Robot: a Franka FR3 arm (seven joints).
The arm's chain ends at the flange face. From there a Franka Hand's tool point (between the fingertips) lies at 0.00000 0.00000 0.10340 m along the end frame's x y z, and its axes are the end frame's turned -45 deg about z.
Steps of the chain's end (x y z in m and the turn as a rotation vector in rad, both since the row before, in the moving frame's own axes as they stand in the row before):
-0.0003 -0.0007 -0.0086 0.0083 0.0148 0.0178
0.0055 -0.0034 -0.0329 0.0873 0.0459 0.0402
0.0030 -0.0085 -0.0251 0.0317 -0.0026 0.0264
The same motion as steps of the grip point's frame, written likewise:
0.0020 -0.0002 -0.0086 -0.0046 0.0163 0.0178
0.0161 -0.0013 -0.0334 0.0293 0.0942 0.0402
0.0103 -0.0064 -0.0252 0.0243 0.0206 0.0264

